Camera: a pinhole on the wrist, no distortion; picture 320 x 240 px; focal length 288.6 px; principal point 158.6 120.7 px. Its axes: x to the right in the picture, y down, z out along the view. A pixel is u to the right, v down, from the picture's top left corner.
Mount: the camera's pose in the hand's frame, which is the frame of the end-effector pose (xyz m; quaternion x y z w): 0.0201 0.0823 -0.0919 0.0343 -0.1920 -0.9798 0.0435
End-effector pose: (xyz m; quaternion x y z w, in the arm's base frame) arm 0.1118 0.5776 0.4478 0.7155 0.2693 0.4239 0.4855
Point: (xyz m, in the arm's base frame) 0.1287 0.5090 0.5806
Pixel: 176.0 80.8
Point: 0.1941 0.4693 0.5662
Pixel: 170.2 135.4
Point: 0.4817 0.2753 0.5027
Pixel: 171.3 192.6
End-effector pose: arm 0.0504 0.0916 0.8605 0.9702 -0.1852 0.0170 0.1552
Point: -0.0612 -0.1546 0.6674
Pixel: 177.3 136.6
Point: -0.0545 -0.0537 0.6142
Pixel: 213.6 221.4
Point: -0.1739 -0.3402 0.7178
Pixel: 180.9 10.5
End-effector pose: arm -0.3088 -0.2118 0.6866 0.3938 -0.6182 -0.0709 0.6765
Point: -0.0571 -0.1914 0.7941
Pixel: behind the camera
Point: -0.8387 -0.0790 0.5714
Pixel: 296.5 141.7
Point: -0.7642 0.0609 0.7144
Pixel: 285.1 29.3
